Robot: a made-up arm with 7 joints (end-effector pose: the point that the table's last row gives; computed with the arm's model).
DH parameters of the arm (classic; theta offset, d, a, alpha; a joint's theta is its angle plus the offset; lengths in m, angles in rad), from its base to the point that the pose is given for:
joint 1: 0 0.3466 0 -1.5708
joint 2: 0 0 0 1.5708
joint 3: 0 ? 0.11 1.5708
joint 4: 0 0 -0.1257 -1.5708
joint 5: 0 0.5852 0 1.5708
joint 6: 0 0 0.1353 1.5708
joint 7: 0 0 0 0
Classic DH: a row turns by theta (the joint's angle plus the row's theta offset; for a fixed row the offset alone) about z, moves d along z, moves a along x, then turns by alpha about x.
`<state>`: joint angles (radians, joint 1 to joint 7).
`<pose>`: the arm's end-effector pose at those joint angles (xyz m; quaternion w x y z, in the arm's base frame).
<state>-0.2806 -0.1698 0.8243 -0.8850 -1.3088 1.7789 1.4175</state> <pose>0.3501 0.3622 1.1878 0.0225 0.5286 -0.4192 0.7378</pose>
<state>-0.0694 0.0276 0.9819 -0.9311 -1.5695 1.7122 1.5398</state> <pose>0.3801 0.4943 1.0994 0.0176 -0.5787 0.3686 -0.7273</pose>
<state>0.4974 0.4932 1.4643 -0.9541 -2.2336 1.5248 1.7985</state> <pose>0.0736 0.7440 0.9773 0.2581 -0.6393 0.2401 -0.6834</pose>
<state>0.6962 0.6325 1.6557 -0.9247 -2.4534 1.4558 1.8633</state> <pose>-0.0589 0.7332 0.9961 0.3551 -0.6533 0.2317 -0.6272</pose>
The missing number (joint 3, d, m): 0.2319
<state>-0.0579 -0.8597 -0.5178 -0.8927 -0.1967 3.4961 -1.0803</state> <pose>-0.3688 -0.1416 1.0998 0.7478 -0.0440 -0.1917 0.6342</pose>
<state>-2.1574 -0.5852 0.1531 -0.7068 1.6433 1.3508 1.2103</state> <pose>0.1319 0.0140 1.3225 0.2839 -0.5283 0.6044 -0.5244</pose>
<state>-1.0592 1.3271 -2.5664 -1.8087 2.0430 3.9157 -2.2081</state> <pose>-0.1971 -0.1747 0.9328 0.6800 -0.2061 -0.3137 -0.6299</pose>
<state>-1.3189 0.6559 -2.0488 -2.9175 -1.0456 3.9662 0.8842</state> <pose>-0.4189 0.1078 0.2503 0.4117 0.1451 -0.8996 -0.0130</pose>
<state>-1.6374 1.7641 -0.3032 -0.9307 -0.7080 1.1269 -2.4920</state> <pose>-0.2628 -0.5771 -0.3694 0.7921 -0.5358 -0.2829 0.0740</pose>
